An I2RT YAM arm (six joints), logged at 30 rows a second.
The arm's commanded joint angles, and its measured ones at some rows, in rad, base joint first. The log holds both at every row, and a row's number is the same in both.
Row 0, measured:
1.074, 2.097, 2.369, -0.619, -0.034, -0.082
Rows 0 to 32, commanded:
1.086, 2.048, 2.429, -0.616, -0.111, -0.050
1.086, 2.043, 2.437, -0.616, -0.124, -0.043
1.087, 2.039, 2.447, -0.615, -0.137, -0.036
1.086, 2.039, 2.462, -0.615, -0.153, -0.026
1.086, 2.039, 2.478, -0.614, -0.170, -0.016
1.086, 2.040, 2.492, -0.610, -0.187, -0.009
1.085, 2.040, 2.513, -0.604, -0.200, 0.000
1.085, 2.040, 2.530, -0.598, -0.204, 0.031
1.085, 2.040, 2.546, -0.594, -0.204, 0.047
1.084, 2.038, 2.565, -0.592, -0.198, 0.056
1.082, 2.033, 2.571, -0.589, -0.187, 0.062
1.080, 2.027, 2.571, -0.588, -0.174, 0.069
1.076, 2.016, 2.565, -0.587, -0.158, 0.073
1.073, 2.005, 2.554, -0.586, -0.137, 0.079
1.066, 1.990, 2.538, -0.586, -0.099, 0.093
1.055, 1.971, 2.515, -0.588, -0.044, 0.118
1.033, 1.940, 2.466, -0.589, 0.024, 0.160
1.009, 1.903, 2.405, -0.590, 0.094, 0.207
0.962, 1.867, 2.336, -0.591, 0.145, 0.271
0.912, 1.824, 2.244, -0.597, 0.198, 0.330
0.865, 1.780, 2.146, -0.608, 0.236, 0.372
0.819, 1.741, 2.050, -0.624, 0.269, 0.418
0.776, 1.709, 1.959, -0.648, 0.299, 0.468
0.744, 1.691, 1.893, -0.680, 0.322, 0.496
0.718, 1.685, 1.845, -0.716, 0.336, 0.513
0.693, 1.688, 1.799, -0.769, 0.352, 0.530
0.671, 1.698, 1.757, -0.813, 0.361, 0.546
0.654, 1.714, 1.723, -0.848, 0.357, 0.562
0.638, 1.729, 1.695, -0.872, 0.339, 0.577
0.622, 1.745, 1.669, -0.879, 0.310, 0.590
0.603, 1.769, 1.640, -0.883, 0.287, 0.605
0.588, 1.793, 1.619, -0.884, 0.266, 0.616
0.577, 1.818, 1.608, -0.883, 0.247, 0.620
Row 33, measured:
0.603, 1.745, 1.669, -0.795, 0.294, 0.521
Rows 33 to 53, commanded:
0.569, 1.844, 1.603, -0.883, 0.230, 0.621
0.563, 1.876, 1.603, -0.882, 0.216, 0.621
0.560, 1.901, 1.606, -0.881, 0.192, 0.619
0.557, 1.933, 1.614, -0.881, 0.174, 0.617
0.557, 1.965, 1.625, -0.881, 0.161, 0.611
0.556, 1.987, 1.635, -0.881, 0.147, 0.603
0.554, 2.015, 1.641, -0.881, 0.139, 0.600
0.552, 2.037, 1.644, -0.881, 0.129, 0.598
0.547, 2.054, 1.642, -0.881, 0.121, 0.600
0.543, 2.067, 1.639, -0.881, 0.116, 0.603
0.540, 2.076, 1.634, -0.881, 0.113, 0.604
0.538, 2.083, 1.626, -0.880, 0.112, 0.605
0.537, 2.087, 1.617, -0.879, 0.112, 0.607
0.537, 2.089, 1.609, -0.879, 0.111, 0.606
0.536, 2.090, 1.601, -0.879, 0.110, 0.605
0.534, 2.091, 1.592, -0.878, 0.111, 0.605
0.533, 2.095, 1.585, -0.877, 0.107, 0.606
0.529, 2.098, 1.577, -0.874, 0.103, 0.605
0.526, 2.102, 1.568, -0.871, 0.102, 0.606
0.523, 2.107, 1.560, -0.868, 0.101, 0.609
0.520, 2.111, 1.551, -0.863, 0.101, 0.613
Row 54, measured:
0.535, 2.094, 1.582, -0.860, 0.121, 0.600
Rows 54 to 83, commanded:
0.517, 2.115, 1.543, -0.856, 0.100, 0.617
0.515, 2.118, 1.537, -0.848, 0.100, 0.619
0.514, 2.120, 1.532, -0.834, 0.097, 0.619
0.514, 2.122, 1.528, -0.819, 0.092, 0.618
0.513, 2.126, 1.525, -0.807, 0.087, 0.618
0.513, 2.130, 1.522, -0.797, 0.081, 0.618
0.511, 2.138, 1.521, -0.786, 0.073, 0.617
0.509, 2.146, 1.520, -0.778, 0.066, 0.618
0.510, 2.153, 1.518, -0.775, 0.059, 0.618
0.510, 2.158, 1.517, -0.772, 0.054, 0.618
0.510, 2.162, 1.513, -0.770, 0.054, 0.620
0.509, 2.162, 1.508, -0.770, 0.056, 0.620
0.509, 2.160, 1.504, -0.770, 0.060, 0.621
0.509, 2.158, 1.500, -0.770, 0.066, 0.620
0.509, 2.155, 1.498, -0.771, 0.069, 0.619
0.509, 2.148, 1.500, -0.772, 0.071, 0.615
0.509, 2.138, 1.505, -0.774, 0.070, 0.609
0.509, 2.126, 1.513, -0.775, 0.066, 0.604
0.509, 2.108, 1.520, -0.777, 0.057, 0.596
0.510, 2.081, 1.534, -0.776, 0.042, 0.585
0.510, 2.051, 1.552, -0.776, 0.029, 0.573
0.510, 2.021, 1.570, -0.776, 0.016, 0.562
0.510, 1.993, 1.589, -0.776, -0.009, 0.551
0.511, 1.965, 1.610, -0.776, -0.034, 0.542
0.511, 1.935, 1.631, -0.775, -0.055, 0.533
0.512, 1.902, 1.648, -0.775, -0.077, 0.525
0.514, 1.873, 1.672, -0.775, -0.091, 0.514
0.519, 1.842, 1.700, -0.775, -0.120, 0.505
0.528, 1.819, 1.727, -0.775, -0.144, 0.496
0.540, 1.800, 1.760, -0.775, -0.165, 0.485
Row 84, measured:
0.511, 1.975, 1.616, -0.798, -0.043, 0.541
